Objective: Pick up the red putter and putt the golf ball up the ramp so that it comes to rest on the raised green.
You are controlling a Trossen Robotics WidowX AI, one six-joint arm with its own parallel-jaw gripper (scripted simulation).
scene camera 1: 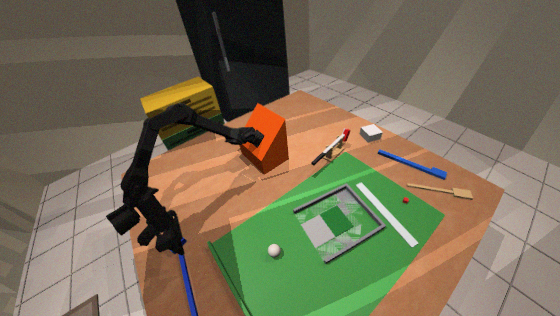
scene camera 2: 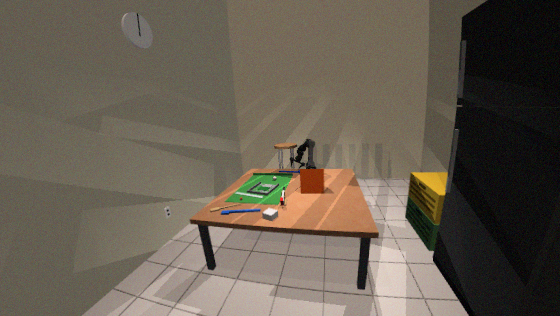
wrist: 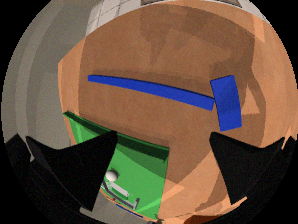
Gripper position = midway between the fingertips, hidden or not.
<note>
My gripper [scene camera 1: 182, 246] is open and holds nothing. Further things: a blue putter [wrist: 225, 92].
My gripper shows as well in the wrist view [wrist: 166, 137].
</note>
